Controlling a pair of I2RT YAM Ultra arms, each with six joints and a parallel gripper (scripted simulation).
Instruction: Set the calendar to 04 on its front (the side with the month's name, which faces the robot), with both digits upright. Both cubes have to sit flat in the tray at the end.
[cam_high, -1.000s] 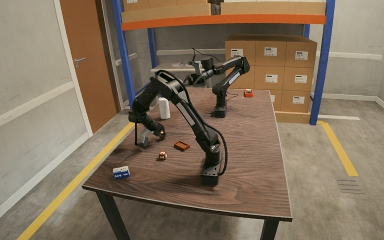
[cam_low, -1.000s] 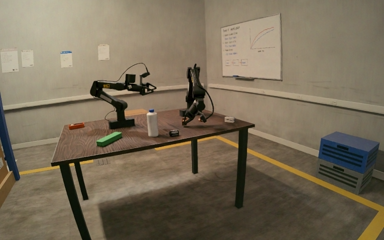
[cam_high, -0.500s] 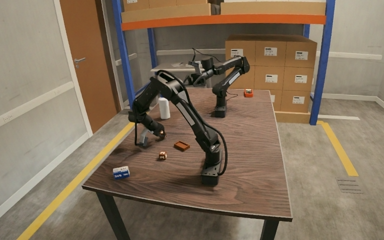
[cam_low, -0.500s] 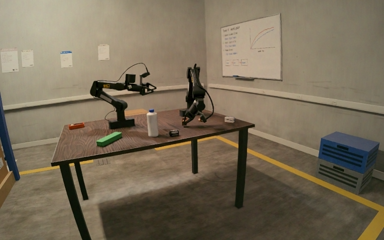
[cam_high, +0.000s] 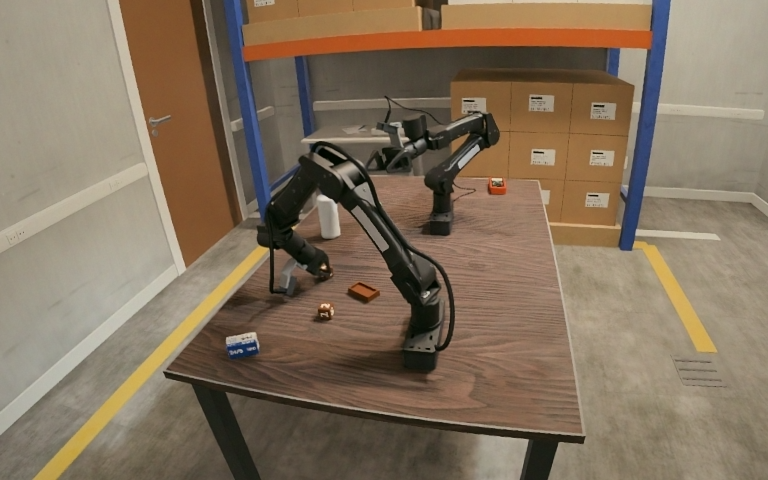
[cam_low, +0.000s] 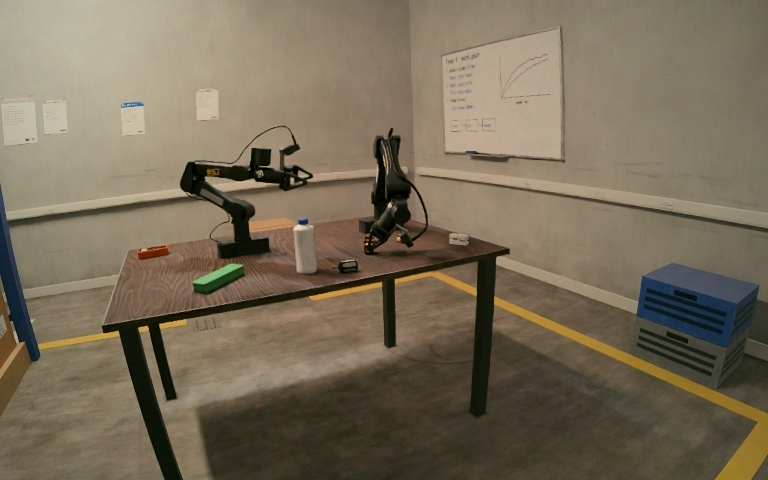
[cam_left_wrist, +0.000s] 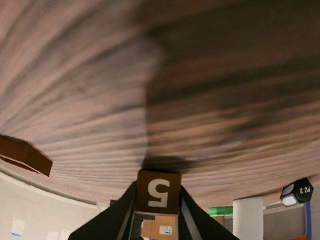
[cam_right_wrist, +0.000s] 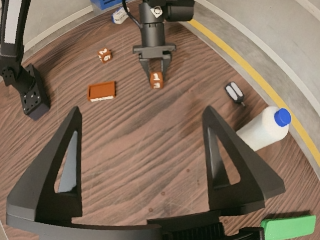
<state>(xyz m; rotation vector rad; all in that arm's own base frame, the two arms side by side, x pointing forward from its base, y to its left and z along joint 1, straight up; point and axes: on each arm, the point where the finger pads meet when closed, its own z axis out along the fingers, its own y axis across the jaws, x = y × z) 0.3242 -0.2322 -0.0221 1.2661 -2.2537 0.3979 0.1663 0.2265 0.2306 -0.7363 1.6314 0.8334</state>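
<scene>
The brown calendar tray is 130 mm behind my left hand, 70 mm to the left of it and 10 mm below it. Round my left hand: black item (170 mm to the right, 140 mm ahead).
</scene>
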